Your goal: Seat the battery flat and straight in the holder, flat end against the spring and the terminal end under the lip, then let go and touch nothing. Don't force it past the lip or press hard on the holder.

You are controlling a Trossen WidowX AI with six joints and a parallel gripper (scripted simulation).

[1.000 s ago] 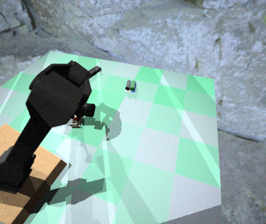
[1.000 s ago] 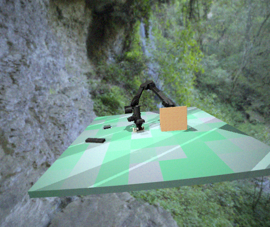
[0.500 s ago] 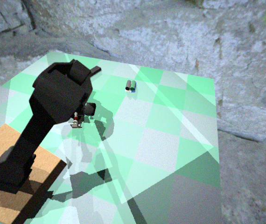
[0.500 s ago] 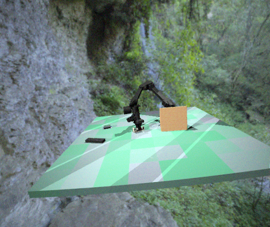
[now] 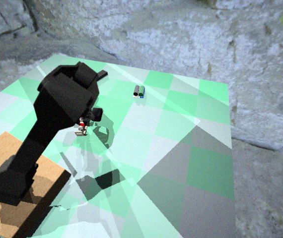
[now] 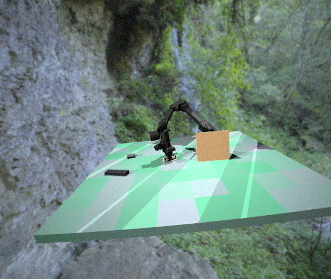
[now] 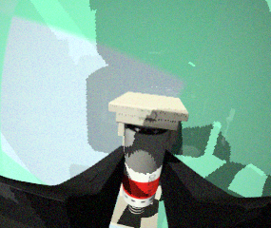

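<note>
Now: the grey battery 10 mm above my gripper tip. Round my gripper tip: flat black bar: 330 mm ahead, 170 mm to the left, 10 mm above.
</note>
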